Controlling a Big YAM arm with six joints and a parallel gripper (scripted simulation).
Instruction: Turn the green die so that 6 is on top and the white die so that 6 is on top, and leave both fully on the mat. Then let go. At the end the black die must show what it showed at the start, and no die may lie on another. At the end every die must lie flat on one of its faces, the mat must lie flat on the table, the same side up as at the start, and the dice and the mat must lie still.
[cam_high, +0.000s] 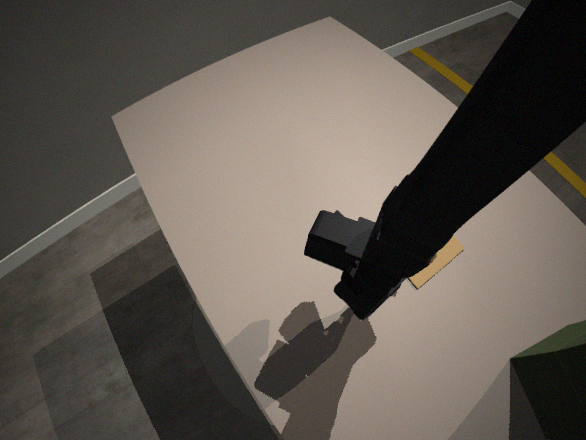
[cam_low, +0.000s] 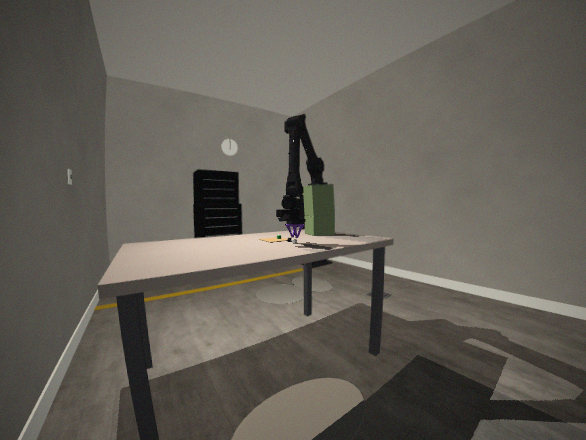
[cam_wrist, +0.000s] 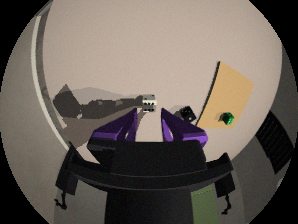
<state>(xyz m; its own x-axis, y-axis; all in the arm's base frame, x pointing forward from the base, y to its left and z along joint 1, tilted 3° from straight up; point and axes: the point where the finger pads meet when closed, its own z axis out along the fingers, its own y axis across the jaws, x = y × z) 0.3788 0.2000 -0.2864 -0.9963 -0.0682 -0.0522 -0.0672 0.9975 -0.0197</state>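
Now: the white die 30 mm below my hand. The rest, counted from my hand: black die (70 mm to the right, 30 mm below, 20 mm behind); then tan mat (170 mm to the right, 40 mm below, 10 mm ahead); then green die (180 mm to the right, 20 mm below, 20 mm behind).
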